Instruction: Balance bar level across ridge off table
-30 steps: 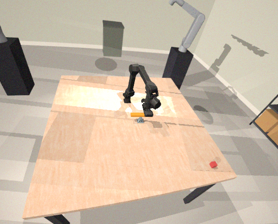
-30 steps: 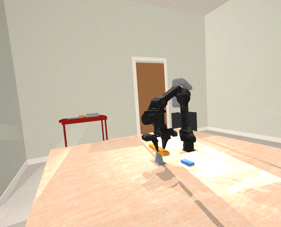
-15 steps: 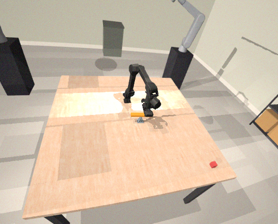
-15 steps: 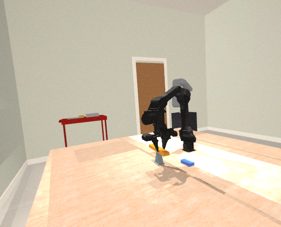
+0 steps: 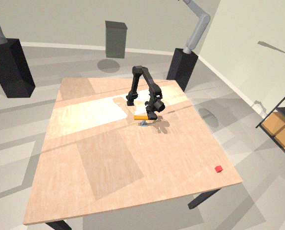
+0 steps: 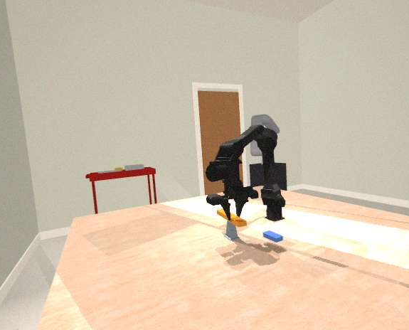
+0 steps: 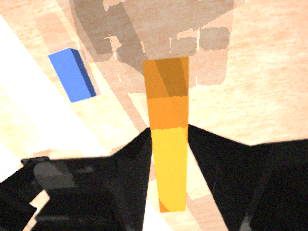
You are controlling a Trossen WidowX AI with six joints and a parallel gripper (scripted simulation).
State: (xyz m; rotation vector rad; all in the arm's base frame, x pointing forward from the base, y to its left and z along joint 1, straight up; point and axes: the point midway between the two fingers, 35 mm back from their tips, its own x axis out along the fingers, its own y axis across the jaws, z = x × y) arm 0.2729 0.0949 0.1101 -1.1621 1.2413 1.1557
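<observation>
Now: gripper tip 3 cm to the left of the orange bar. From my gripper tip the other things lie so: red cube (47 cm ahead, 41 cm to the left, 6 cm below); then blue block (12 cm behind, 7 cm to the left, 7 cm below).
</observation>
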